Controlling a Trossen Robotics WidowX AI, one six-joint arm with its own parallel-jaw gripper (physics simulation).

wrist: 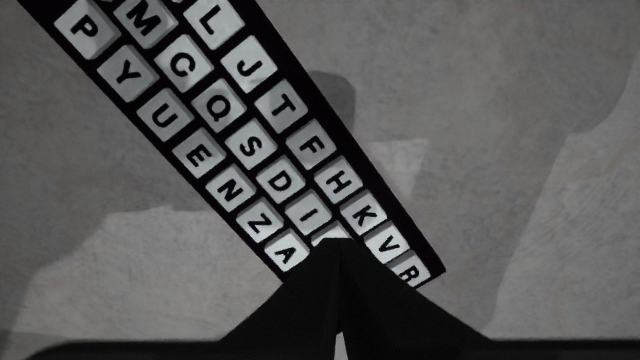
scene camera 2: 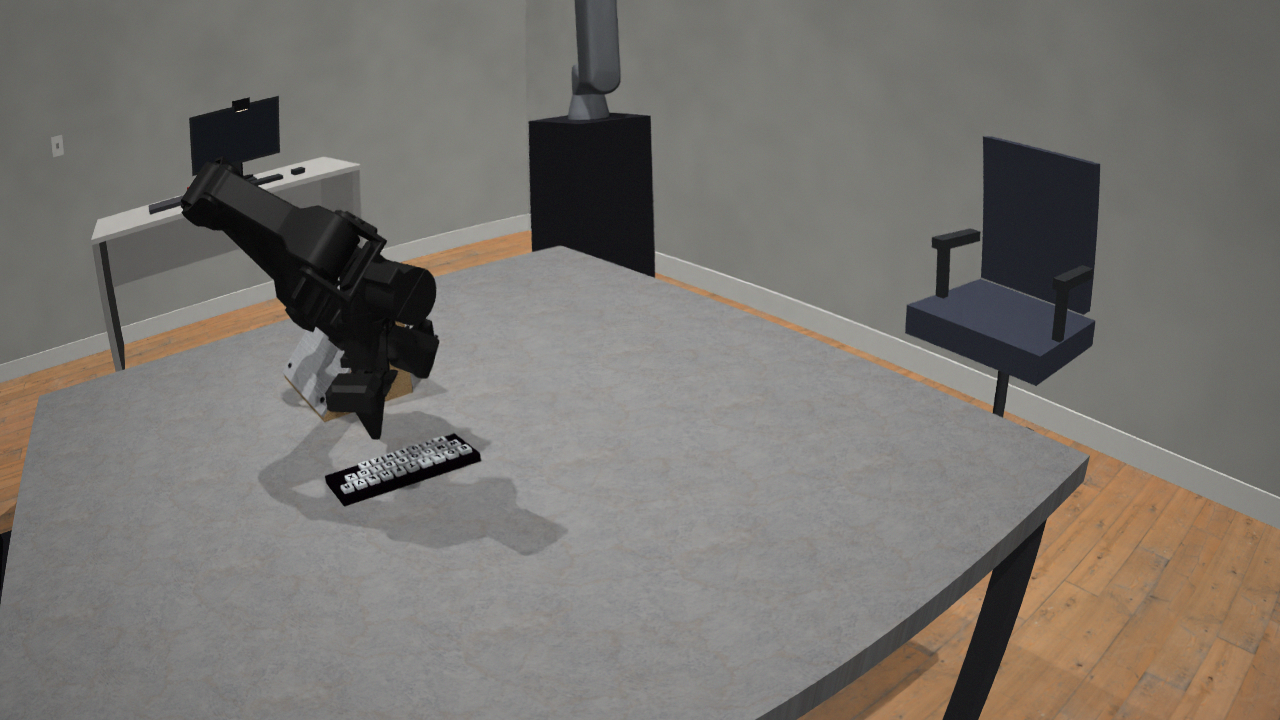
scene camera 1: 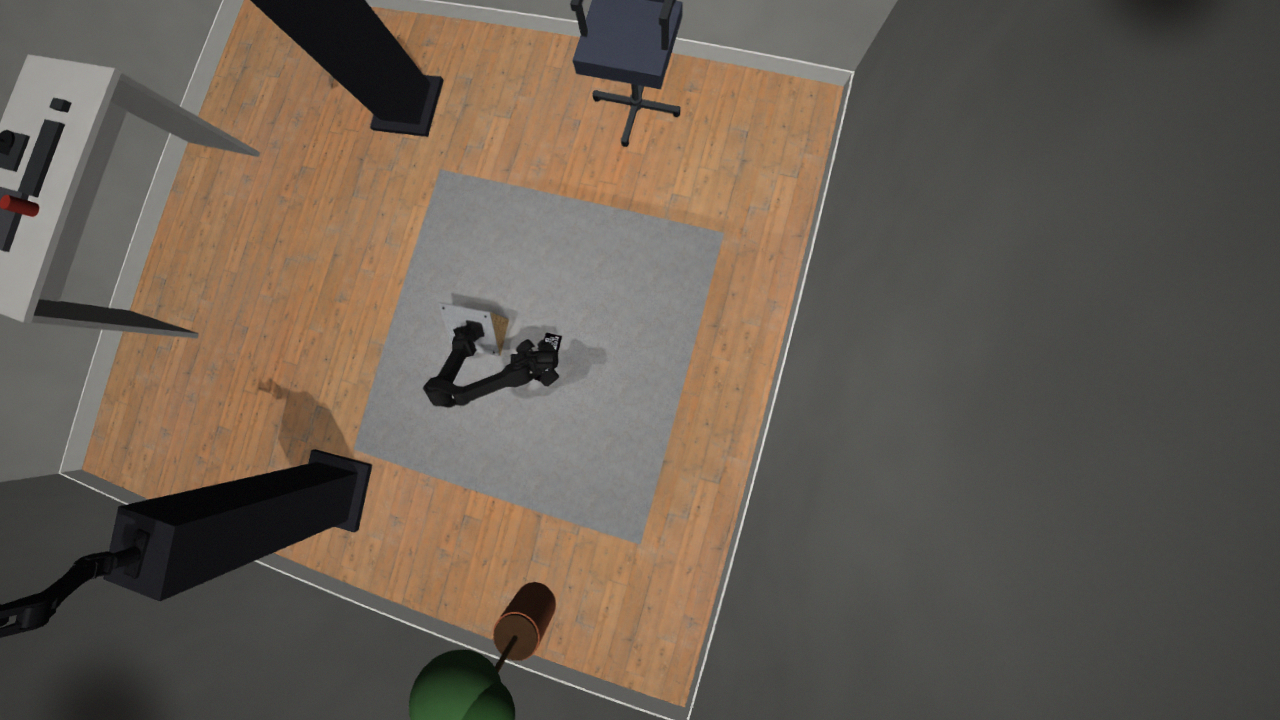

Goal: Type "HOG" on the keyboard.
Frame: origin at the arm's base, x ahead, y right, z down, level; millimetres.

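Seen in the pictures: gripper, fingertip midpoint: [wrist: 336, 251] [scene camera 2: 376, 438]; arm's base, link origin: [scene camera 1: 475, 328].
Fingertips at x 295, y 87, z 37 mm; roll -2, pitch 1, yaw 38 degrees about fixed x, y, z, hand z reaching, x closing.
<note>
Offsets run from my fingertips to a thing's top centre. Level surfaces: height alone.
The black keyboard {dx -12, dy -30, dz +44 mm} [scene camera 1: 553, 342] [scene camera 2: 402, 470] [wrist: 348, 150] with pale letter keys lies flat on the grey table. My gripper [scene camera 2: 375, 436] [wrist: 336, 251] is shut and empty, pointing down. In scene camera 2, its tip hangs a little above the table behind the keyboard's left part, with a gap to the keys. In the wrist view, the tip covers most of a key just past the I key {dx -13, dy +3, dz +44 mm} [wrist: 307, 212], so that key's letter is hidden. The H key {dx +6, dy -1, dz +44 mm} [wrist: 338, 182] shows clearly, up and beside the I key. The O key is not readable; the wrist view cuts off the keyboard's far end.
The arm's wedge-shaped mount, with a white sloped plate [scene camera 1: 454, 315] [scene camera 2: 308, 367], stands on the grey table {dz +61 mm} [scene camera 1: 581, 268] [scene camera 2: 716, 537] behind the gripper. The arm's shadow falls across the keyboard area. An office chair [scene camera 1: 626, 44] [scene camera 2: 998, 322] stands beyond the table.
</note>
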